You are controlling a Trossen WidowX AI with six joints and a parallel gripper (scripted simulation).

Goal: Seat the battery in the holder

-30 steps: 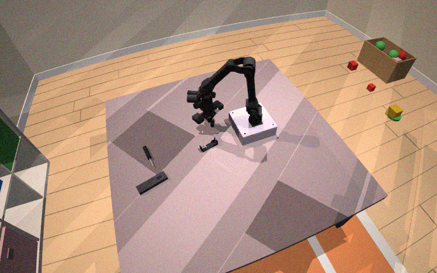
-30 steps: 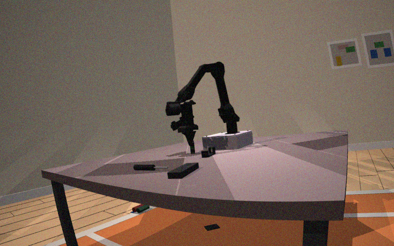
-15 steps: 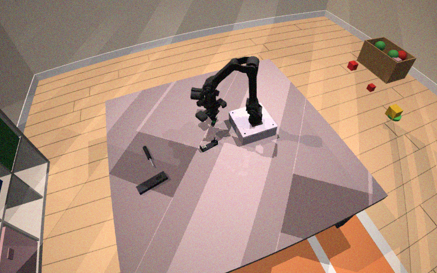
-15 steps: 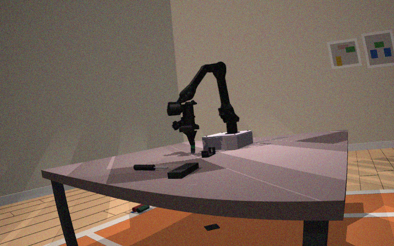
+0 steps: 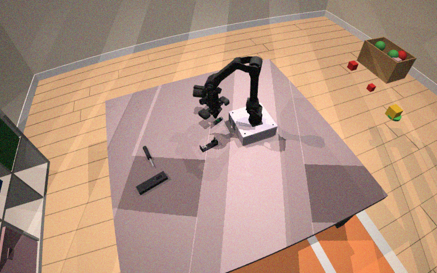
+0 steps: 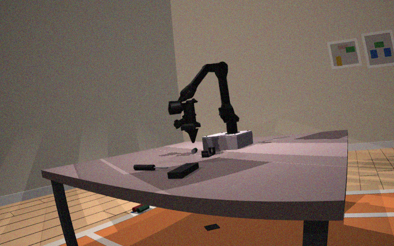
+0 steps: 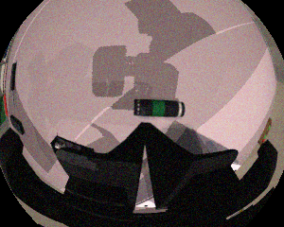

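Now: gripper tip 20 mm past the battery, 10 mm to the left of it and 40 mm above it. From my gripper tip the other things lie so: screwdriver (420 mm ahead, 120 mm to the left, 40 mm below).
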